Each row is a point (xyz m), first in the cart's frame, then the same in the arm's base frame.
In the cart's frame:
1: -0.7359 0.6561 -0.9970
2: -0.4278 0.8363 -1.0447
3: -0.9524 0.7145 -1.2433
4: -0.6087 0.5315 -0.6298
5: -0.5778 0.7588 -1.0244
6: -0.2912 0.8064 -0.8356
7: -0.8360 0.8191 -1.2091
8: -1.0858 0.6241 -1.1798
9: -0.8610 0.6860 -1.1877
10: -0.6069 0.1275 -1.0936
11: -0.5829 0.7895 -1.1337
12: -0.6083 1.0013 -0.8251
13: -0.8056 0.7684 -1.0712
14: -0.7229 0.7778 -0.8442
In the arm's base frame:
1: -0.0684 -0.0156 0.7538
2: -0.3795 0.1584 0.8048
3: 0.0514 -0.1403 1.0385
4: -0.0617 0.1060 0.3643
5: -0.2293 0.0804 0.7881
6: -0.4372 0.2723 0.5881
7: -0.0496 -0.0160 1.0388
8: 0.2008 -0.2023 0.9765
9: -0.0153 -0.1174 0.9531
10: -0.2077 -0.4788 0.4866
11: -0.2619 0.0446 0.8909
12: -0.1404 0.3830 0.7838
13: -0.0307 0.0235 0.8953
14: -0.0327 0.1701 0.7030

